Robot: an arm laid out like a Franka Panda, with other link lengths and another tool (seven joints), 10 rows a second.
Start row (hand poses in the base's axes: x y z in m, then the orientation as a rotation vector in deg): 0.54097, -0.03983, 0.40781, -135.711, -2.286, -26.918
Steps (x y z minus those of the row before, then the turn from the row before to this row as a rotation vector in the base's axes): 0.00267, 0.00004, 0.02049, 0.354, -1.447, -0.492; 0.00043, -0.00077, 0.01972, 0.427, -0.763, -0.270; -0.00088, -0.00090, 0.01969, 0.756, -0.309, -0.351; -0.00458, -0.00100, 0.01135, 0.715, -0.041, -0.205; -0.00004, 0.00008, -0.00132, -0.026, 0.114, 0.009; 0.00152, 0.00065, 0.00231, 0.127, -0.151, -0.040
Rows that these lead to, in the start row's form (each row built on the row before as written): 0.54364, -0.03979, 0.42830, -135.088, -2.282, -28.837; 0.54407, -0.04056, 0.44802, -134.518, -2.205, -29.828; 0.54319, -0.04146, 0.46771, -133.749, -1.735, -30.290; 0.53861, -0.04246, 0.47906, -133.068, -1.323, -30.368; 0.53857, -0.04238, 0.47774, -133.122, -1.286, -30.234; 0.54009, -0.04173, 0.48005, -132.964, -1.277, -30.417
